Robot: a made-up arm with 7 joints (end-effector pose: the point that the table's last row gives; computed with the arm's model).
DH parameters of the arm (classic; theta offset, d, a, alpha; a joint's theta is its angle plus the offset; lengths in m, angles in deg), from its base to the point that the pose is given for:
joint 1: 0 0.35 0 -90
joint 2: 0 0 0 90
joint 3: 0 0.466 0.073 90
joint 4: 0 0 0.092 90
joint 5: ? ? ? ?
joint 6: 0 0 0.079 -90
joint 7: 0 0.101 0 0
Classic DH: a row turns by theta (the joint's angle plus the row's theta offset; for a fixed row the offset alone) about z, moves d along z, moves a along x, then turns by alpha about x.
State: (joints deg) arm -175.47 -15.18 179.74 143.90 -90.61 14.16 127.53
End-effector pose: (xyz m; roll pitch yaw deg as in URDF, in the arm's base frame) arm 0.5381 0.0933 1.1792 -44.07 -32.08 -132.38
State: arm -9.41 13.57 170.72 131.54 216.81 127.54 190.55
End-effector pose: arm -0.0004 0.1176 1.2617 -127.17 75.43 -116.33
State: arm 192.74 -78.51 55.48 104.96 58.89 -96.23 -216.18
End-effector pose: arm 0.6544 -0.0959 0.7398 7.74 -49.11 -114.48
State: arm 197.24 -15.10 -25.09 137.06 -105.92 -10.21 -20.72
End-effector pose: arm -0.1402 0.0289 1.2855 25.27 20.13 -124.79
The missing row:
joint 5: 0 0.406 0 90
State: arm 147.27 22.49 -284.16 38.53 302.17 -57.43 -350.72
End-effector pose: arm -0.3325 -0.3288 0.5866 44.43 -84.41 45.35
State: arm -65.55 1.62 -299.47 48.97 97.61 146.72 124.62
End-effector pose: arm 0.4317 0.0754 0.6550 45.42 27.10 -161.83
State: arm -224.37 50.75 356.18 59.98 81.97 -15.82 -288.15
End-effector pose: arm -0.3208 0.5076 0.1362 -158.26 2.24 -21.17
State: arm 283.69 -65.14 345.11 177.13 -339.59 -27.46 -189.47
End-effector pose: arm -0.2238 0.8668 0.6413 86.89 -85.09 -160.01
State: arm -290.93 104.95 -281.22 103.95 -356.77 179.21 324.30
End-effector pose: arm -0.1532 0.6102 0.1431 -67.87 -48.79 -139.67
